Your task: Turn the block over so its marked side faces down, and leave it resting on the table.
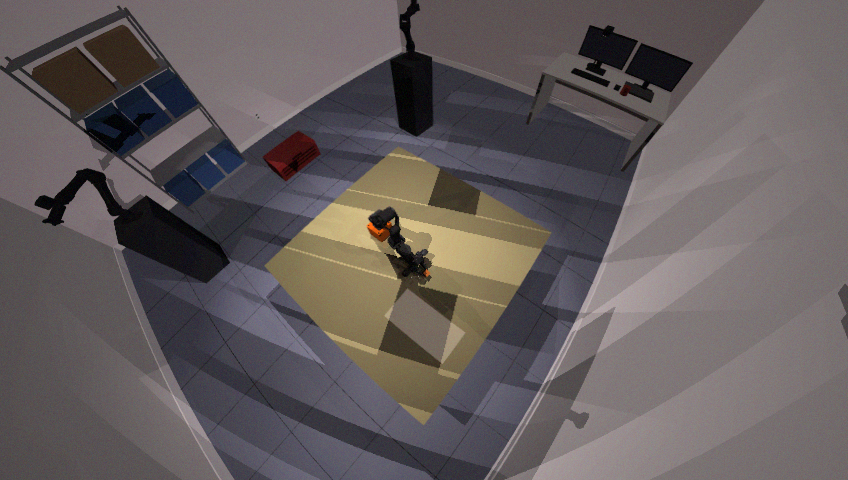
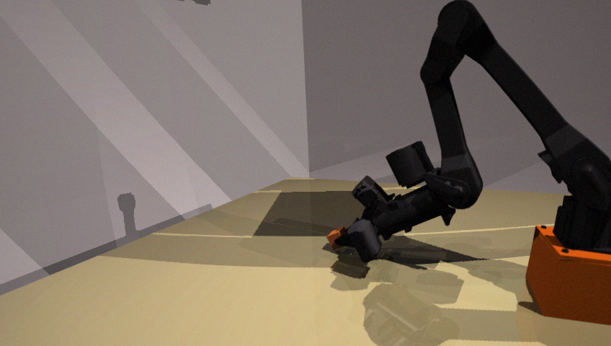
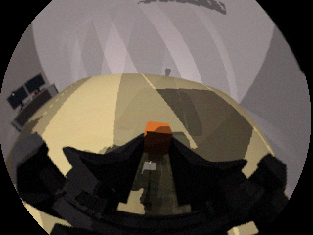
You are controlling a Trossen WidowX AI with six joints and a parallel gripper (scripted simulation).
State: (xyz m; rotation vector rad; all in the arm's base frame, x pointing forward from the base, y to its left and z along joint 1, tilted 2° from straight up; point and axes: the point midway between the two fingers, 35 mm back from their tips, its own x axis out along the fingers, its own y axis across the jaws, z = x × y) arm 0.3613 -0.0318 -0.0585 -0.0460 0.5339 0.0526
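Right now my gripper tip is 10 mm above the block.
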